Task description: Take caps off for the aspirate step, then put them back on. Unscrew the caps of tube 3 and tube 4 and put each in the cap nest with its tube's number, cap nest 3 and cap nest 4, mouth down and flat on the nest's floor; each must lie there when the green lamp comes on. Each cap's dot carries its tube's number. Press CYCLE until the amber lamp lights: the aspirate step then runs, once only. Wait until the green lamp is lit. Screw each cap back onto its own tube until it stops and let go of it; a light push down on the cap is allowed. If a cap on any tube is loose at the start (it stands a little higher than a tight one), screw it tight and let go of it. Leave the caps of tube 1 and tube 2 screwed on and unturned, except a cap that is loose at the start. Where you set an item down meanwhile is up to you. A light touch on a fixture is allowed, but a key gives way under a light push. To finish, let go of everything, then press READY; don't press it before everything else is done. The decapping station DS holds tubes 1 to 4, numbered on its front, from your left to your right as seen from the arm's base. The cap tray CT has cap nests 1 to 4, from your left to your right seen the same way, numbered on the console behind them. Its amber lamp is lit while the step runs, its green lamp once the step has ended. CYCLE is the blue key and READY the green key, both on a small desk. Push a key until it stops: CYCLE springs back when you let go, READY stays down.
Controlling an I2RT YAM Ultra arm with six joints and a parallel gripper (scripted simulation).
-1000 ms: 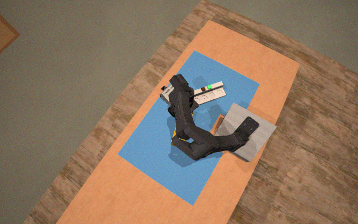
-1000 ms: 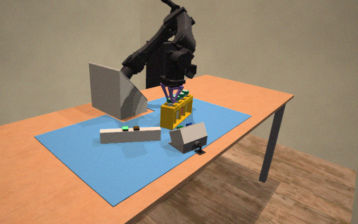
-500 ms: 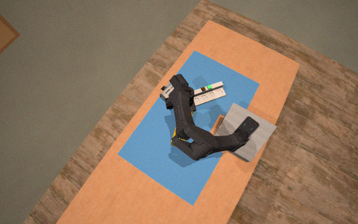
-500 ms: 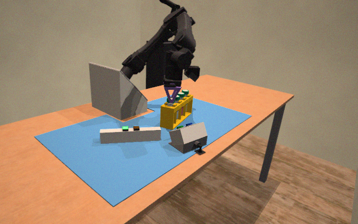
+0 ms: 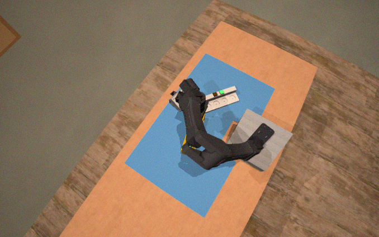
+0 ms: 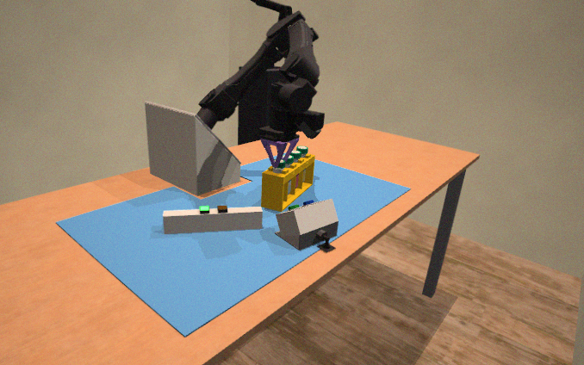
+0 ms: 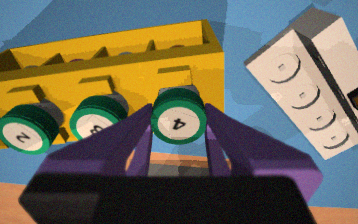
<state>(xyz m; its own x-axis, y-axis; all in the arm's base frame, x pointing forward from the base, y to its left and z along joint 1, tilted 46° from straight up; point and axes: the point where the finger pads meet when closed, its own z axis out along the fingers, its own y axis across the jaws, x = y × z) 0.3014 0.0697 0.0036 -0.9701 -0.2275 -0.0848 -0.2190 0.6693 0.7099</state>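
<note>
Now: the cap 4 right at my hand. From my hand the other things lie so: cap 3: 20 mm behind, 50 mm to the left, 10 mm below; blue key: 140 mm ahead, 30 mm to the right, 50 mm below; cap 2: 40 mm behind, 100 mm to the left, 10 mm below.
</note>
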